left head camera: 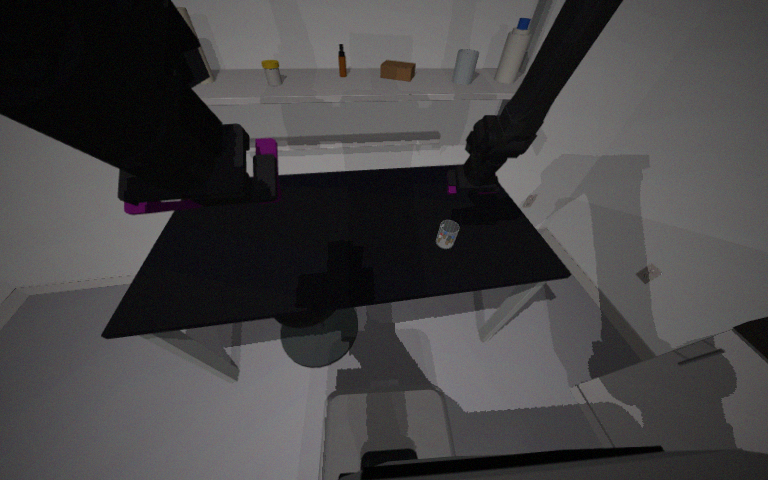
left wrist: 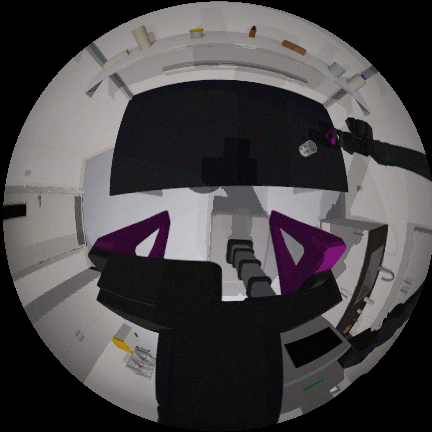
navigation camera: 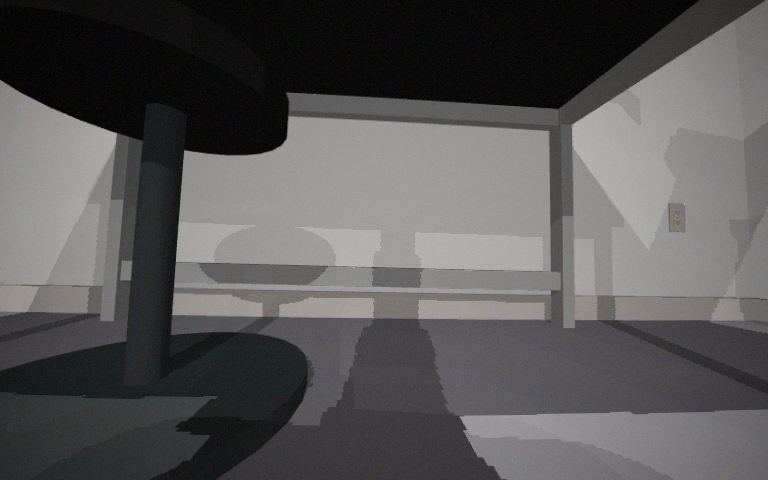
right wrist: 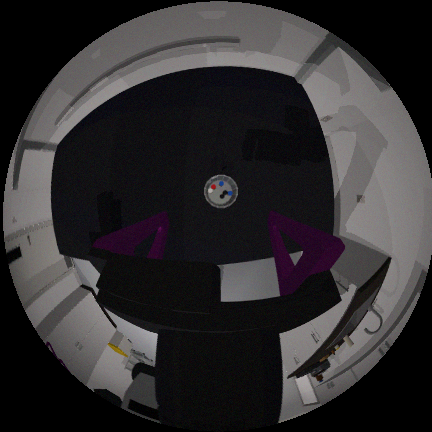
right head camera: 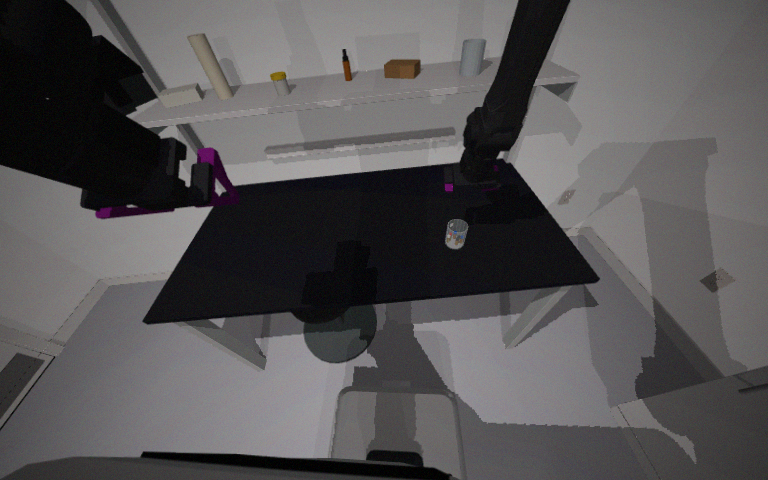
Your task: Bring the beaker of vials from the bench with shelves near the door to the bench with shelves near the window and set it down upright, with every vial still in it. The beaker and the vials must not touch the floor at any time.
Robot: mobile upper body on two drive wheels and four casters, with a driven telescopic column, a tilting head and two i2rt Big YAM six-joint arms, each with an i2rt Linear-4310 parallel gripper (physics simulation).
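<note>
The clear beaker of vials (left head camera: 447, 234) (right head camera: 455, 234) (left wrist: 308, 148) (right wrist: 221, 191) stands upright on the black bench top (left head camera: 226, 283) (right head camera: 254, 271) (left wrist: 165, 135) (right wrist: 150, 125), right of its middle in the head views. Red, blue, white and black vial tops show inside it in the right wrist view. My right gripper (left head camera: 469, 191) (right head camera: 468, 189) (right wrist: 217, 216) is open and empty above the bench, with the beaker beyond its fingertips, between their lines. My left gripper (left head camera: 203, 195) (right head camera: 164, 203) (left wrist: 219, 215) is open and empty, high at the left, away from the beaker.
A shelf (left head camera: 317, 87) (right head camera: 317, 101) above the bench's back edge holds bottles, a jar, a brown box (left head camera: 397, 70) (right head camera: 402, 69) and a grey cylinder (left head camera: 465, 66) (right head camera: 472, 57). A round stool (left head camera: 320, 339) (right head camera: 339, 333) (navigation camera: 155, 243) stands partly under the bench's front edge.
</note>
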